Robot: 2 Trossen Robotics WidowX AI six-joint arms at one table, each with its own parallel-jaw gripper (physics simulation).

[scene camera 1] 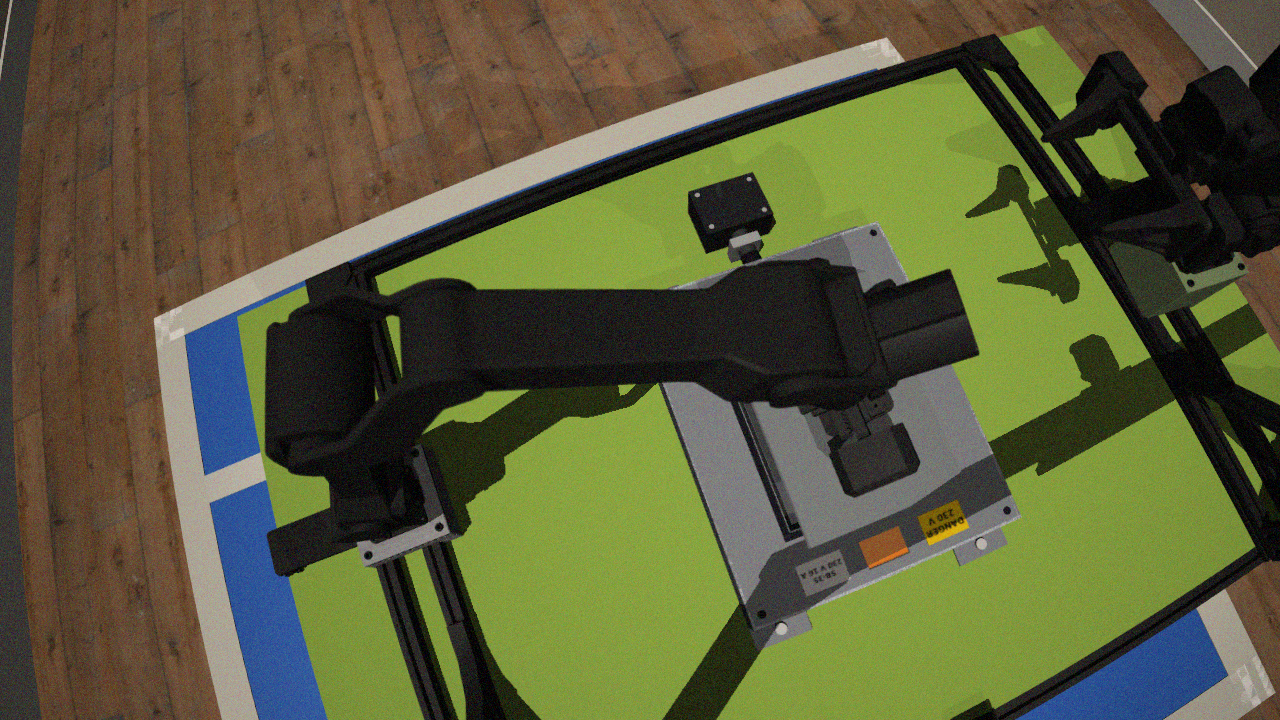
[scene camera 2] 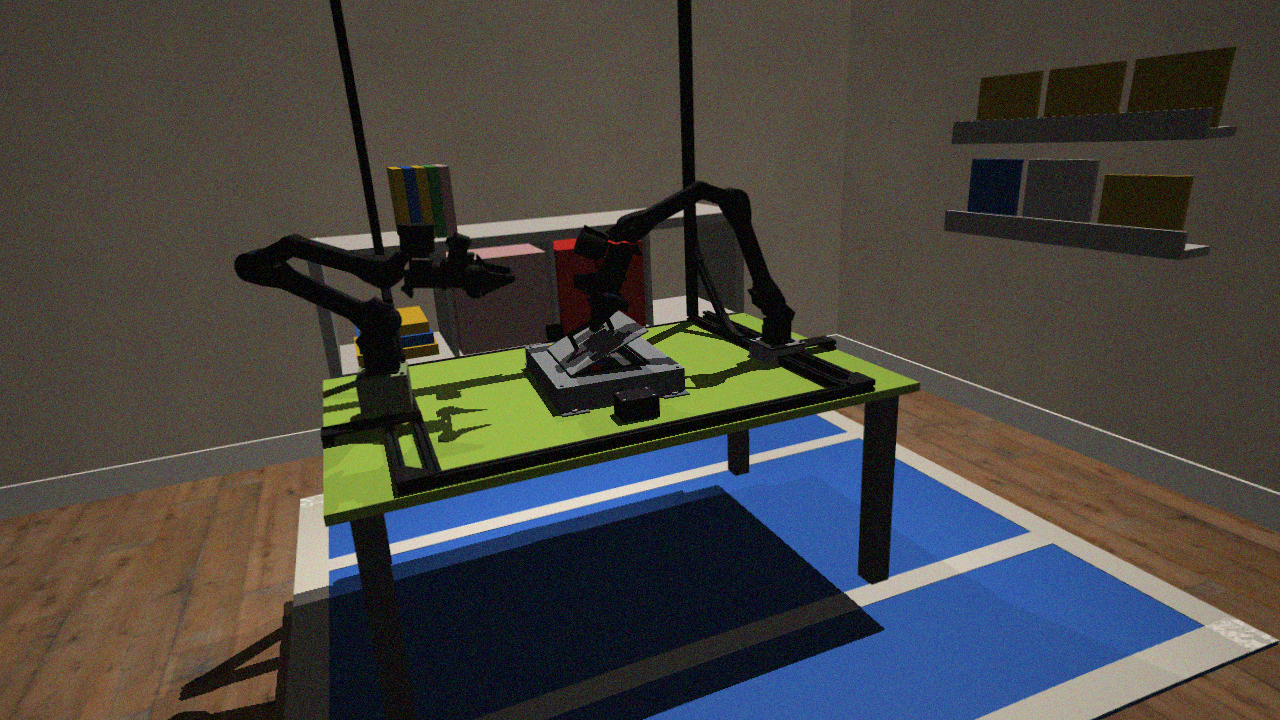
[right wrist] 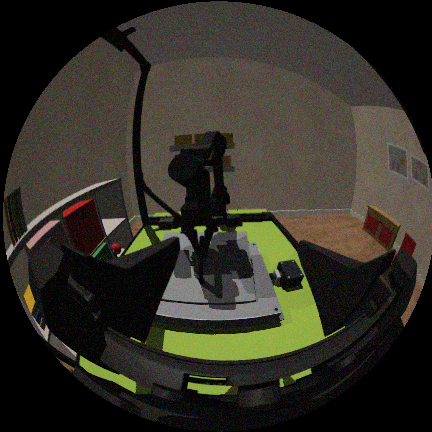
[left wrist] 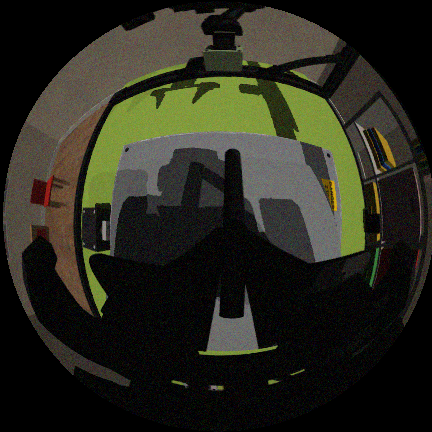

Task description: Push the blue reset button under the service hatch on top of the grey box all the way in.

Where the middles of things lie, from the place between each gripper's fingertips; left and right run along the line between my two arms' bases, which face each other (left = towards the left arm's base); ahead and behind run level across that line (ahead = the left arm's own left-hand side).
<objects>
My left hand is 2 cm above the service hatch [scene camera 1: 800,447].
Right now the service hatch is 18 cm to the left of my right hand, 18 cm below it and 6 cm behind it.
</objects>
